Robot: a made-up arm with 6 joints.
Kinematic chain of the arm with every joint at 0, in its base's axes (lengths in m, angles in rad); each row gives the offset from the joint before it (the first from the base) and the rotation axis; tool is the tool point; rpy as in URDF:
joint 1: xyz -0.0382 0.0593 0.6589 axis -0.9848 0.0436 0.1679
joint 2: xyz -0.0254 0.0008 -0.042 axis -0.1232 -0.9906 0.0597
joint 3: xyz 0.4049 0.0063 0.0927 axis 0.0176 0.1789 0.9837
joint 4: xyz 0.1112 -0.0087 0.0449 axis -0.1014 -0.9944 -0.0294
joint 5: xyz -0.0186 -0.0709 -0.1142 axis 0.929 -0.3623 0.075
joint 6: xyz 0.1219 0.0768 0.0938 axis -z
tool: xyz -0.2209 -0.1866 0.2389 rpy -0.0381 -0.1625 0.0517
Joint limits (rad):
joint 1: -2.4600..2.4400
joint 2: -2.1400..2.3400
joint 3: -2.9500..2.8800
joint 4: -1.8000..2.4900
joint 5: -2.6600..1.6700
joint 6: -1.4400..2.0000
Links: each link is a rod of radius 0.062 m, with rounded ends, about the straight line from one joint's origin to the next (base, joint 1, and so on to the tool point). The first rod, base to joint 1, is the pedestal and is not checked.
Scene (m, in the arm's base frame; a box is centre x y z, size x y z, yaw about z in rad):
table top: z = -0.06
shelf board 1: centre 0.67 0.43 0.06 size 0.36 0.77 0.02 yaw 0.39
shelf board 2: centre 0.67 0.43 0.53 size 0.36 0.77 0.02 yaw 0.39
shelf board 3: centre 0.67 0.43 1 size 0.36 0.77 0.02 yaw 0.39
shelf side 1: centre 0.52 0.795 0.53 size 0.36 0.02 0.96 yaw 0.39
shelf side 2: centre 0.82 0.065 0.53 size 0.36 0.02 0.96 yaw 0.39
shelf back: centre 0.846 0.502 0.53 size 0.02 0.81 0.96 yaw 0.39
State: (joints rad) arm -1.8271 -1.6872 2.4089 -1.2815 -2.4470 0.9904
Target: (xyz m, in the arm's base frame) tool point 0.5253 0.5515 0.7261
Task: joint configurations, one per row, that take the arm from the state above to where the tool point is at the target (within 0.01 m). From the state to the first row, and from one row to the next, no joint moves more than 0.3 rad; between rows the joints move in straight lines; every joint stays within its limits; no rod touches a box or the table.
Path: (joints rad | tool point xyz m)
1: -2.0381 -1.6741 2.3708 -1.4062 -2.3280 0.8411 | 0.2135 0.6626 0.5971
2: -2.2490 -1.6610 2.3327 -1.5309 -2.2091 0.6917 | 0.2626 0.5638 0.6712
3: -2.4600 -1.6480 2.2946 -1.6556 -2.0901 0.5424 | 0.2836 0.4522 0.7261
4: -2.3800 -1.4974 2.4075 -1.6593 -2.2810 0.7374 | 0.3937 0.5287 0.7181
5: -2.3000 -1.3468 2.5203 -1.6630 -2.4719 0.9324 | 0.5253 0.5515 0.7261

